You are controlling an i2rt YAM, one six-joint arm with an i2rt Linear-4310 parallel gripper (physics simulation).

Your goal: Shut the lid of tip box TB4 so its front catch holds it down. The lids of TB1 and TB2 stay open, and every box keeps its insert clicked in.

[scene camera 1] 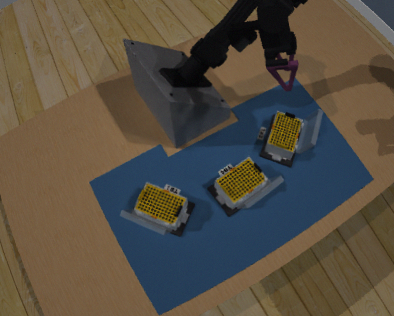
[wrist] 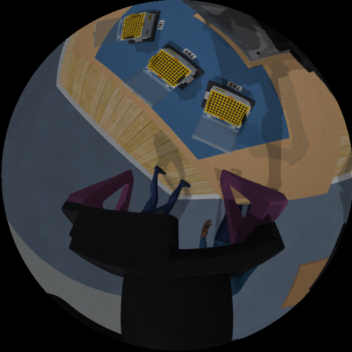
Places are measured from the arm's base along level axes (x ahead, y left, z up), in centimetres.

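Where they show: gripper, fingertip midpoint: (scene camera 1: pixel 288 80); arm's base, link origin: (scene camera 1: pixel 186 79).
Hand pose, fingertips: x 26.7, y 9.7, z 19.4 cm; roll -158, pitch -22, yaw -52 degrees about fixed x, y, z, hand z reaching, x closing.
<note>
Things, the pixels of their top centre, and the offset from my fingertips. Level surfaces: height alone.
- Tip box TB4, top centre: (scene camera 1: pixel 242 177) dx +4.2, dy -15.1, dz -26.6 cm
- TB1, top centre: (scene camera 1: pixel 159 202) dx -4.2, dy -36.4, dz -26.6 cm
- TB2, top centre: (scene camera 1: pixel 286 128) dx +1.1, dy +5.3, dz -26.6 cm
- blue mat, surface height: dz -34.1 cm
- wooden table, surface height: dz -34.4 cm
Tip box TB4 (scene camera 1: pixel 241 181) (wrist: pixel 170 67) stands in the middle of the three boxes, with its yellow insert in it. Its clear lid (scene camera 1: pixel 264 192) (wrist: pixel 148 86) is open, folded out on the side away from its label. TB1 (scene camera 1: pixel 161 204) (wrist: pixel 136 26) and TB2 (scene camera 1: pixel 285 132) (wrist: pixel 227 106) also hold yellow inserts, and their clear lids (scene camera 1: pixel 143 222) (scene camera 1: pixel 310 131) (wrist: pixel 215 134) stand open. My gripper (wrist: pixel 176 174) is open and empty. In the scene view it hangs high beyond TB2, away from all the boxes. Whether the inserts are clicked in is too small to tell.
The boxes stand on a blue mat (scene camera 1: pixel 200 260) (wrist: pixel 175 115) on a wooden table (scene camera 1: pixel 55 200) (wrist: pixel 310 170). The grey wedge-shaped arm base (scene camera 1: pixel 175 107) stands at the mat's notched edge. People show on the floor beyond the table in the wrist view.
</note>
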